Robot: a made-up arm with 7 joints.
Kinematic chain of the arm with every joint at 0, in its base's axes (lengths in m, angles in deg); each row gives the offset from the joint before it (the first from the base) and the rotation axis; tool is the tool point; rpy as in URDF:
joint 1: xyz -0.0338 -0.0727 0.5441 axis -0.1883 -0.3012 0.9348
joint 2: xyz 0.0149 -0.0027 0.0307 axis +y
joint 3: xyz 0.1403 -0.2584 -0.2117 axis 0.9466 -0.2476 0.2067
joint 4: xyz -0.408 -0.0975 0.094 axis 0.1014 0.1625 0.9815
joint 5: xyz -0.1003 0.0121 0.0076 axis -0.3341 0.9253 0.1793
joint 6: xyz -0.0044 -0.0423 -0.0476 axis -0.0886 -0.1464 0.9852
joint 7: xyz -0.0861 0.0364 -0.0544 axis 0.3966 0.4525 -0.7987
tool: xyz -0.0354 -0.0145 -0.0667 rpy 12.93 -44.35 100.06
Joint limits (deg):
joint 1: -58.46..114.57
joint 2: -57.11..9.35
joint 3: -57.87..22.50
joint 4: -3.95..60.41
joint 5: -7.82..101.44
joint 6: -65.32..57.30
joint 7: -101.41..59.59
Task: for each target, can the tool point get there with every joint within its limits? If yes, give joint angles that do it. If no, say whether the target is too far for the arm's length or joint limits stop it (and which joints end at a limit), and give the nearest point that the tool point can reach.
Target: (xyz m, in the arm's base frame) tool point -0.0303 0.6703 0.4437
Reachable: no: joint limits stop it (at a limit: joint 1, joint 3, joint 4) | nearest point -0.2064 0.2910 0.4796 | short by 0.420 m
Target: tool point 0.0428 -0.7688 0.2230
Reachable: yes | joints 15.77 -48.34 15.24 52.77 76.46 -11.82 7.22
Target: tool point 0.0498 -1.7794 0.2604
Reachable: no: too far | nearest point 0.0083 -0.8859 0.3981 | short by 0.905 m
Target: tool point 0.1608 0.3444 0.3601
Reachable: no: joint limits stop it (at a limit: joint 1, joint 2, joint 3, joint 4, joint 5, joint 6) | nearest point 0.3438 0.1328 0.3469 | short by 0.280 m
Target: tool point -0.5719 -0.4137 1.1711
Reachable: no: joint limits stop it (at a limit: joint 2) | nearest point -0.4747 -0.3018 0.8599 | short by 0.345 m
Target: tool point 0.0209 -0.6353 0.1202
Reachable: yes | joints 21.80 -29.87 14.83 7.56 28.37 45.15 -60.04
